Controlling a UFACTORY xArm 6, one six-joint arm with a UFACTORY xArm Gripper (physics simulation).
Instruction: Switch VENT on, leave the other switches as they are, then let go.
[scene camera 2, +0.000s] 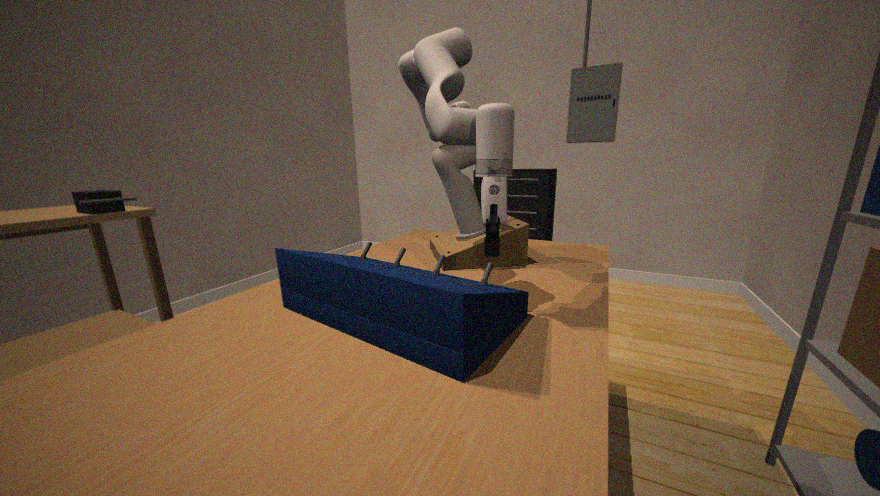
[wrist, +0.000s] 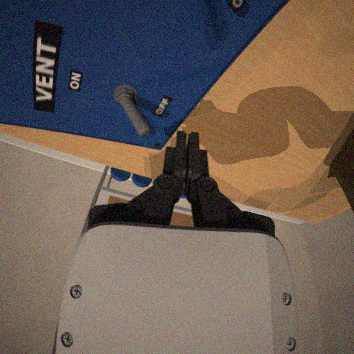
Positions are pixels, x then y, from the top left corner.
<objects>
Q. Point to my gripper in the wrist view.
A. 185, 144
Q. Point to my gripper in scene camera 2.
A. At 491, 255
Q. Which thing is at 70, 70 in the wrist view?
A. A blue switch panel.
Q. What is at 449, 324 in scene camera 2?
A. A blue switch panel.
</objects>
